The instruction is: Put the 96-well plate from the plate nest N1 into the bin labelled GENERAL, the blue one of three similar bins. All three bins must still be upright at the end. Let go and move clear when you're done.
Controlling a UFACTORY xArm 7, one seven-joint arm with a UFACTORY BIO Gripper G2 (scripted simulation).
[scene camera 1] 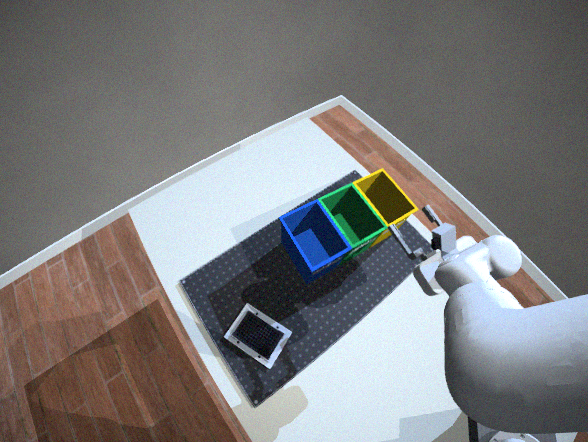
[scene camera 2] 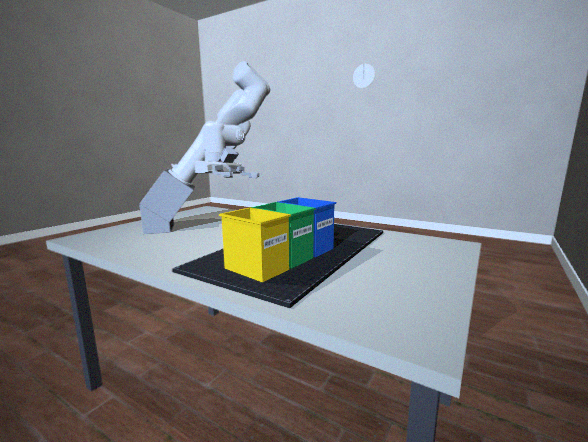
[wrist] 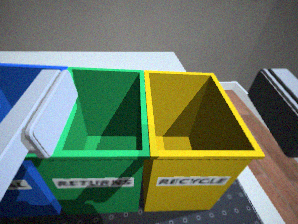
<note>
In view: a green bin [scene camera 1: 359, 221], a blue general bin [scene camera 1: 308, 233], a yellow bin [scene camera 2: 256, 242] and a black 96-well plate [scene camera 1: 261, 337].
The green bin is seen too in scene camera 2 [scene camera 2: 301, 223] and in the wrist view [wrist: 106, 135]. The blue general bin is seen too in scene camera 2 [scene camera 2: 323, 236]. The yellow bin is seen too in scene camera 1 [scene camera 1: 390, 203] and in the wrist view [wrist: 188, 114]. The wrist view does not show the black 96-well plate: it is out of frame.
</note>
